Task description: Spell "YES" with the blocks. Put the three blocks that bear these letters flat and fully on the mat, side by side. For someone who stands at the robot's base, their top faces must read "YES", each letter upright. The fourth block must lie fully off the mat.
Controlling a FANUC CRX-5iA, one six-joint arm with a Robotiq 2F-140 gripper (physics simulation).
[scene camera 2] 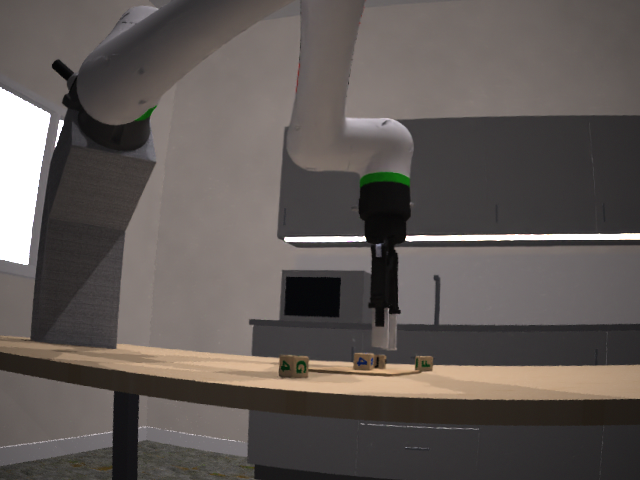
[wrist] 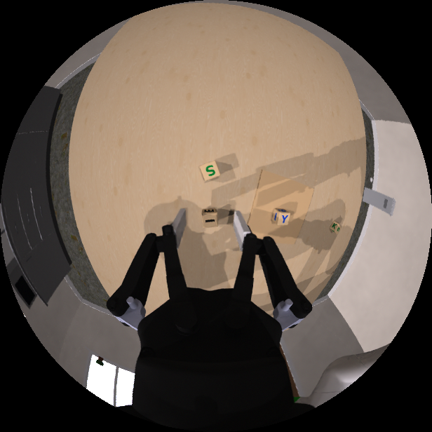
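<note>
My gripper (scene camera 2: 386,347) (wrist: 209,217) is open and empty, its fingertips above a wooden block with black marks (scene camera 2: 381,361) (wrist: 209,218); the letter on its top cannot be read surely. That block is on the table beside the mat. The Y block (scene camera 2: 363,361) (wrist: 282,217) sits on the thin wooden mat (wrist: 262,192), with blue marks. The S block (scene camera 2: 423,363) (wrist: 209,171) lies off the mat with a green S up. The K block (scene camera 2: 293,365) (wrist: 335,227), with green marks, lies off the mat on the robot base's side.
The wooden table (scene camera 2: 206,369) (wrist: 210,90) carries the blocks and mat. The robot's grey pedestal (scene camera 2: 77,284) stands at the left in the scene view. Behind the table are a counter and a microwave (scene camera 2: 312,296). Arm shadows cross the mat.
</note>
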